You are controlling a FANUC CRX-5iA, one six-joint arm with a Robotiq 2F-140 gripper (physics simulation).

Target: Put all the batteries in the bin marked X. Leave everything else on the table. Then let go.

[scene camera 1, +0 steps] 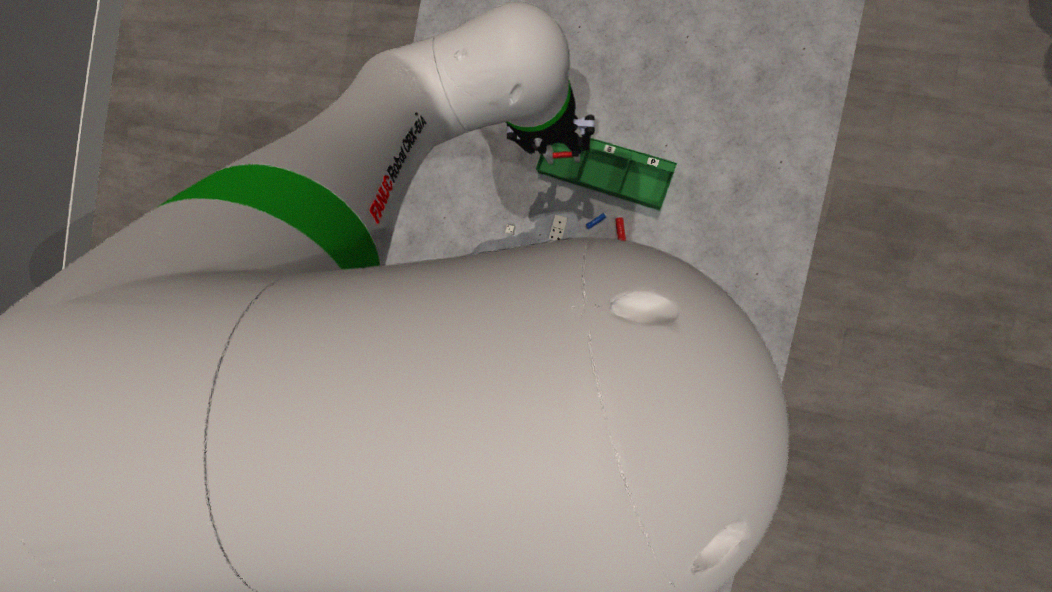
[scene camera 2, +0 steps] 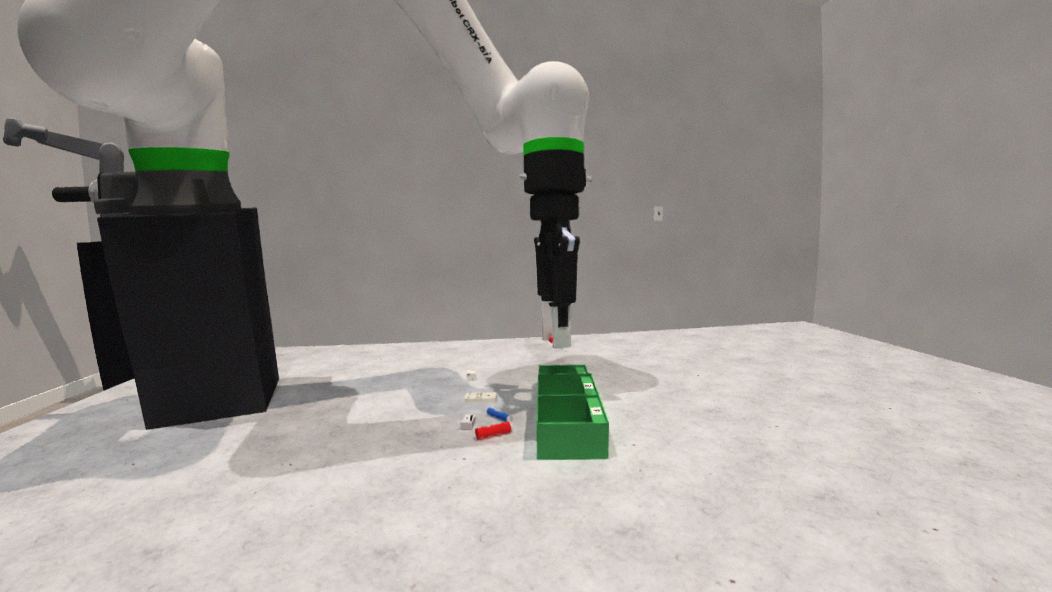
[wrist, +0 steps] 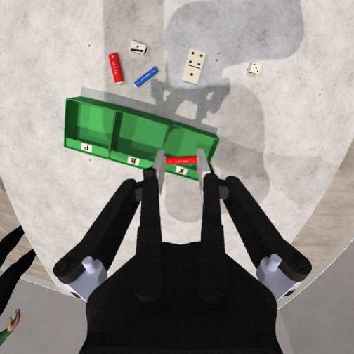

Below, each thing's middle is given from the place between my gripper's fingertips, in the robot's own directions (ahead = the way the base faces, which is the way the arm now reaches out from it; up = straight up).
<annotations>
My hand is 10 mm past the green three-part tray [scene camera 2: 571,424], 70 mm to the left of it and 70 mm above it.
</annotations>
